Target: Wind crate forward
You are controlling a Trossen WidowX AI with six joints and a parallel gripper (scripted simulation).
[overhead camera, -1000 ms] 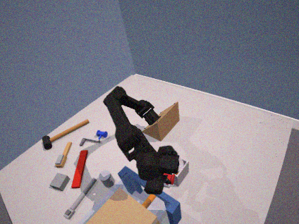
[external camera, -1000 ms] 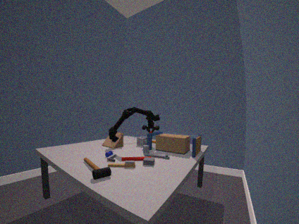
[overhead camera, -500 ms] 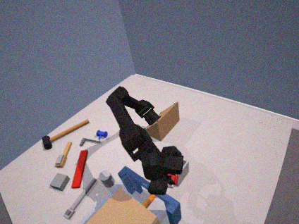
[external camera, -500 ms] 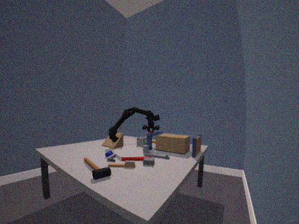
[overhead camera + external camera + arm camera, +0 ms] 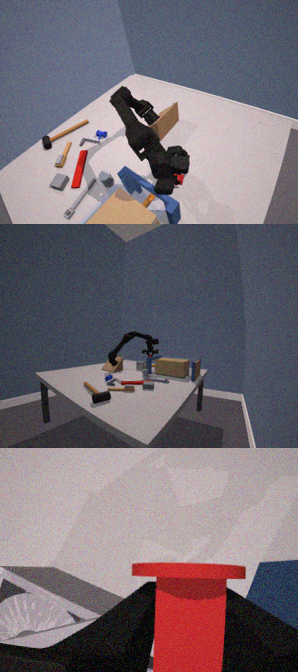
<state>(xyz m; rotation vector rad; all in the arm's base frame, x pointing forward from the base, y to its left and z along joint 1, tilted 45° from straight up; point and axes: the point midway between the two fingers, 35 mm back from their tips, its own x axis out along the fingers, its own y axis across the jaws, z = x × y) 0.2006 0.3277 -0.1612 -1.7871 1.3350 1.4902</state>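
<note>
Right now my gripper tip is 20 mm past the winch handle, 40 mm to the left of it and 30 mm above it. Also, from my gripper tip: red knob: 10 mm ahead, 20 mm to the right; grey winch: 70 mm behind, 100 mm to the right, 100 mm below; blue steel frame: 100 mm ahead, 70 mm to the right, 30 mm below.
</note>
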